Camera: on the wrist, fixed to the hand. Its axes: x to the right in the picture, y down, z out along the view.
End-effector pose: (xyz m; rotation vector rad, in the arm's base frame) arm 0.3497 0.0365 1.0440 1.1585 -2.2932 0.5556
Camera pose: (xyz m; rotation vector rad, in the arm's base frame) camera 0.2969 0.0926 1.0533 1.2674 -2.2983 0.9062
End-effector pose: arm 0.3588 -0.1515 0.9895 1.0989 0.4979 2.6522
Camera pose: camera 0.3363 -0.2250 1.0001 1.2079 0.8828 2.6486
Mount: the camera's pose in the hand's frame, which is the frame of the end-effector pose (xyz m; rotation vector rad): -0.0021 0.0733 -0.0254 0.2828 -0.0167 0.0252
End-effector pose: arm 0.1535 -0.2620 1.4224 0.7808 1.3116 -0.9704
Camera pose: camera 0.2095 -0.2085 1.4169 0.9997 1.1608 -1.1548
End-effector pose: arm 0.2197 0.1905 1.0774 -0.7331 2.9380 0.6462
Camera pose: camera 0.1894 0.2398 1.1291 -0.6579 2.9381 0.2272
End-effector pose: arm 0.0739 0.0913 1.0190 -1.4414 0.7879 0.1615
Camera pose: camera 0.0225 0.0808 0.9618 -1.1621 0.7820 0.0774
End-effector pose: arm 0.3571 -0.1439 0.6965 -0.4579 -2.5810 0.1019
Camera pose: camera 0.3936 -0.0761 0.7059 -0.3843 -2.5240 0.4740
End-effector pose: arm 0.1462 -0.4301 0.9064 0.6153 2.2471 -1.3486
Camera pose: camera 0.1867 -0.3766 0.8674 0.7207 2.0439 -1.6673
